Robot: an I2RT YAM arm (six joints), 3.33 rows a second.
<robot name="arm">
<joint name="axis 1" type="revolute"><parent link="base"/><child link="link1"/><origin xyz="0 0 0.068" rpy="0 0 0"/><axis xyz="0 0 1"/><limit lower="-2.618" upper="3.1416"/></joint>
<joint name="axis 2" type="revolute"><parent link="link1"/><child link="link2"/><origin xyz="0.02 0.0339 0.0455" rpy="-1.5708 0 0"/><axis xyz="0 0 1"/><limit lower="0" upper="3.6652"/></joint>
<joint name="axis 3" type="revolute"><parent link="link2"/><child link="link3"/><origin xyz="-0.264 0 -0.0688" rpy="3.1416 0 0"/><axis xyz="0 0 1"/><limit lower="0" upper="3.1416"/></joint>
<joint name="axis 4" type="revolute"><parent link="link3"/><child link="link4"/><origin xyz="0.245 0.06 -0.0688" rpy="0 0 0"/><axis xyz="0 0 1"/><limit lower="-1.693" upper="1.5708"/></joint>
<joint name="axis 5" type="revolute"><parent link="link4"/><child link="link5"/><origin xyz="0.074 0.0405 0.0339" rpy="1.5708 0 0"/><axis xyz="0 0 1"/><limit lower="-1.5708" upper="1.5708"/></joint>
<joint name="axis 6" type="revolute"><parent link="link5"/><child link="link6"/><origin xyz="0.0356 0 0.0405" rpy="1.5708 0 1.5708"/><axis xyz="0 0 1"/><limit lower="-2.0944" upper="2.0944"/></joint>
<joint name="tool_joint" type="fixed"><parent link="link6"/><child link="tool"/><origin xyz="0 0 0" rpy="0 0 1.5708"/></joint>
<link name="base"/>
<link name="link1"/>
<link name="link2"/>
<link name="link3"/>
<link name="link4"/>
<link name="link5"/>
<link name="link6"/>
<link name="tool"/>
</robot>
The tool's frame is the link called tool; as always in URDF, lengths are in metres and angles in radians.
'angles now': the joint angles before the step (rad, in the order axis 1, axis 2, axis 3, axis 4, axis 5, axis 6). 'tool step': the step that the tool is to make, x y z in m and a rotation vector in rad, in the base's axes. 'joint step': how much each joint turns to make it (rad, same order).
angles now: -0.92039 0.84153 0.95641 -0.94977 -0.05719 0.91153
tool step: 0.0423 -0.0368 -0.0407 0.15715 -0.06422 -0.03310
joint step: 0.04356 0.21555 -0.06544 0.21161 -0.06390 0.15461
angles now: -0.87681 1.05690 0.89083 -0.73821 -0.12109 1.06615
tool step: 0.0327 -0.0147 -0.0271 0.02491 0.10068 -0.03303
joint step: 0.08173 0.16862 0.00934 0.07691 0.11417 0.05908
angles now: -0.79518 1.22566 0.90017 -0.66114 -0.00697 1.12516
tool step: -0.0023 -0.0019 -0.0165 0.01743 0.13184 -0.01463
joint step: -0.00088 0.04499 -0.01316 -0.04567 0.07758 -0.02974
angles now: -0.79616 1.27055 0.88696 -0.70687 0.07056 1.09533
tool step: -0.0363 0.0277 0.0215 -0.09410 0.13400 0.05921
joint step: -0.01352 -0.19177 -0.02890 -0.17072 0.11060 -0.13983
